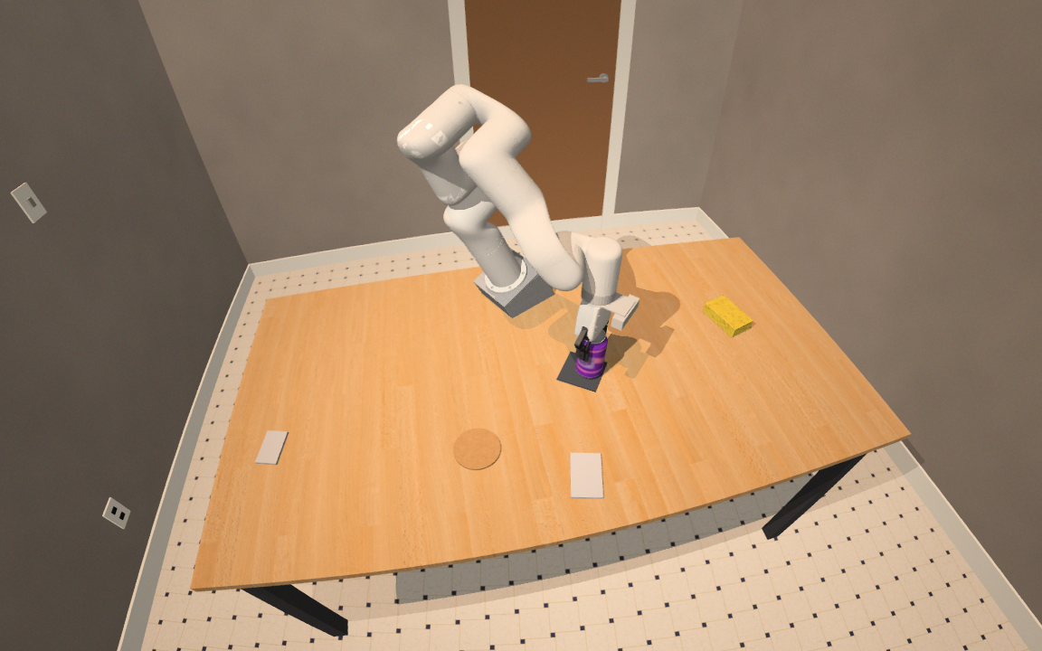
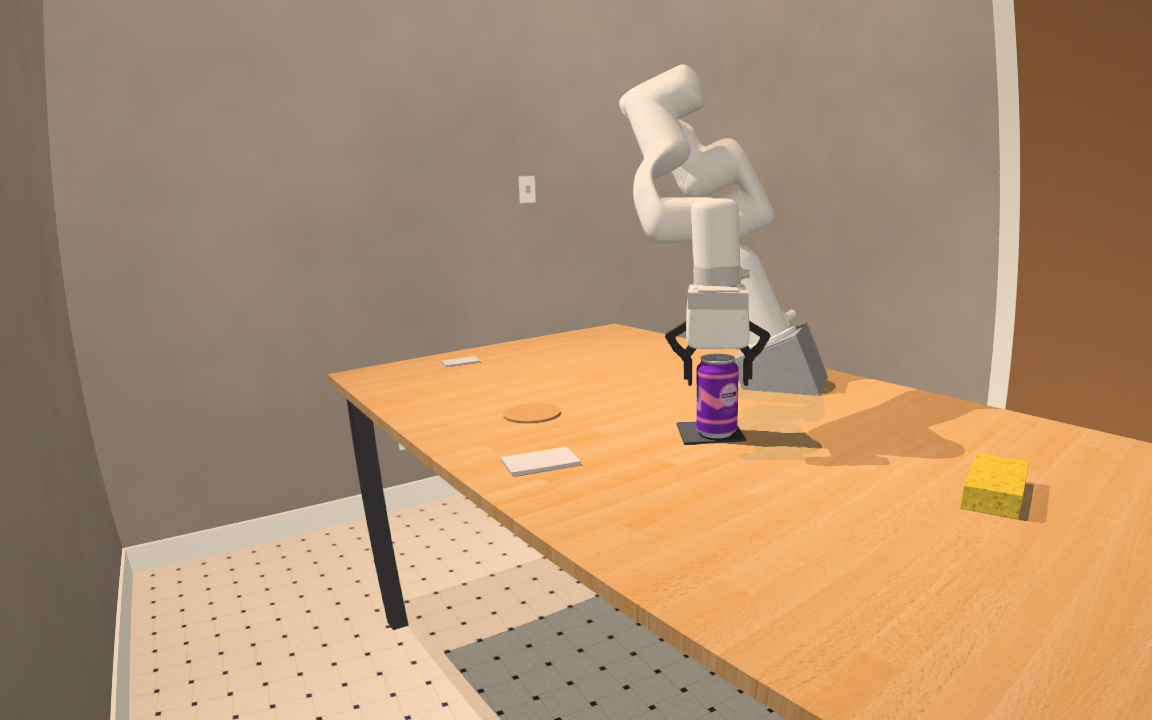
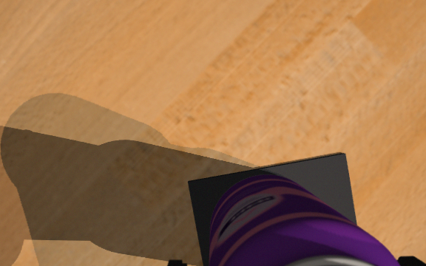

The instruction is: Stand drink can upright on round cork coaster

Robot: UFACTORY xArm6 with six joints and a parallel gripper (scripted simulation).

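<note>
Now: hand 3 cm above the purple drink can. From my hand the other things lie so: yellow sponge 47 cm to the left, 8 cm below, 6 cm behind; then round cork coaster 32 cm to the right, 15 cm ahead, 9 cm below; then dark square coaster 9 cm below, 1 cm to the right.
</note>
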